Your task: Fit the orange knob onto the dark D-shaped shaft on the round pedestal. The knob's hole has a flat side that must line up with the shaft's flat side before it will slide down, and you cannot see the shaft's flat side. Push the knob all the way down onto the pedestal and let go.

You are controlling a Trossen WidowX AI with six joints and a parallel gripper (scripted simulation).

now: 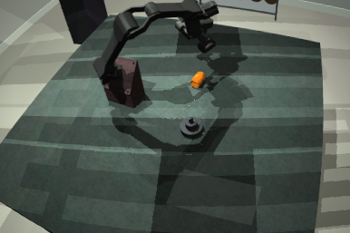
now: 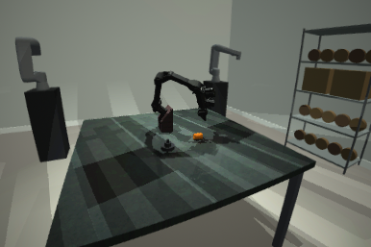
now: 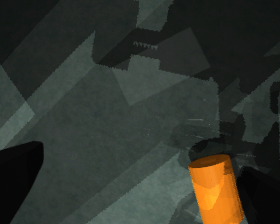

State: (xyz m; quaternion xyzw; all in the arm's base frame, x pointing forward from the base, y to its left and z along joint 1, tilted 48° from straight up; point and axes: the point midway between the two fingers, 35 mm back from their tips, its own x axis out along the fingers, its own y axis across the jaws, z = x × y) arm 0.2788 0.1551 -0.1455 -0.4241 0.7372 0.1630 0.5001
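Now: gripper tip 130 mm above the orange knob, 70 mm to the left of it and 20 mm short of it. From my gripper tip the other things lie so: round pedestal: 310 mm to the right, 120 mm below, 70 mm ahead.
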